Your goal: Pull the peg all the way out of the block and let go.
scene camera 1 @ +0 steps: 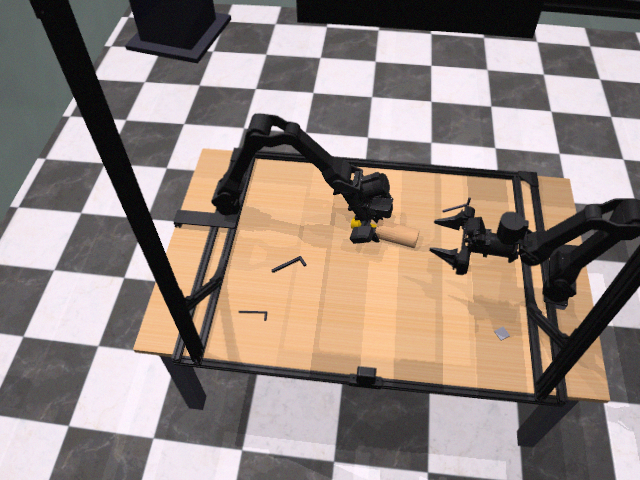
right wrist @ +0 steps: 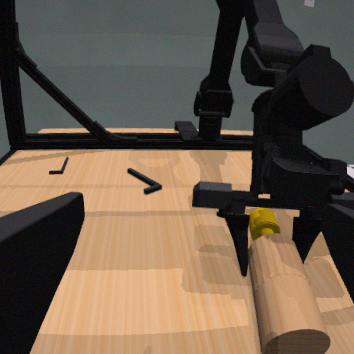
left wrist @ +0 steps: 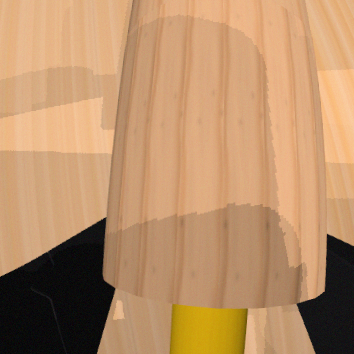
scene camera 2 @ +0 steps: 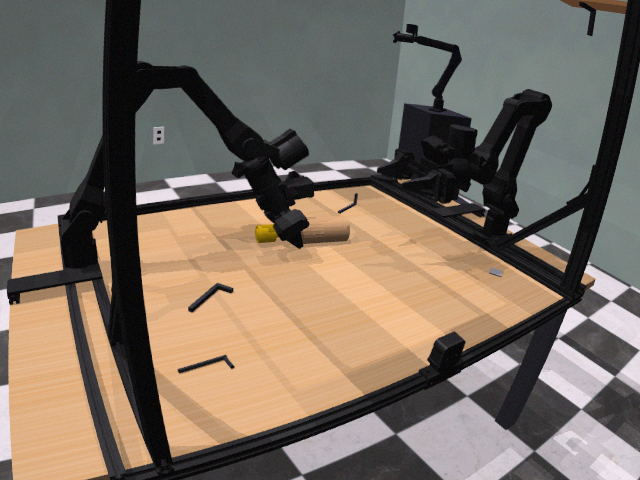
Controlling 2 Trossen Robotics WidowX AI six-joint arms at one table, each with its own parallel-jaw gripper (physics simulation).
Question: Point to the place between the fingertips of the left gripper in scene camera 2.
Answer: At 296, 241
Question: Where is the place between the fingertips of the right gripper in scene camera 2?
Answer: At 389, 177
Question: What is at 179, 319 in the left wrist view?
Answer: A yellow peg.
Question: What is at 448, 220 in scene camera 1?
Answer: The right gripper.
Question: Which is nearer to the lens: the round wooden block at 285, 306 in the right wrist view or the yellow peg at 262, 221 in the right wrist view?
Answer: The round wooden block.
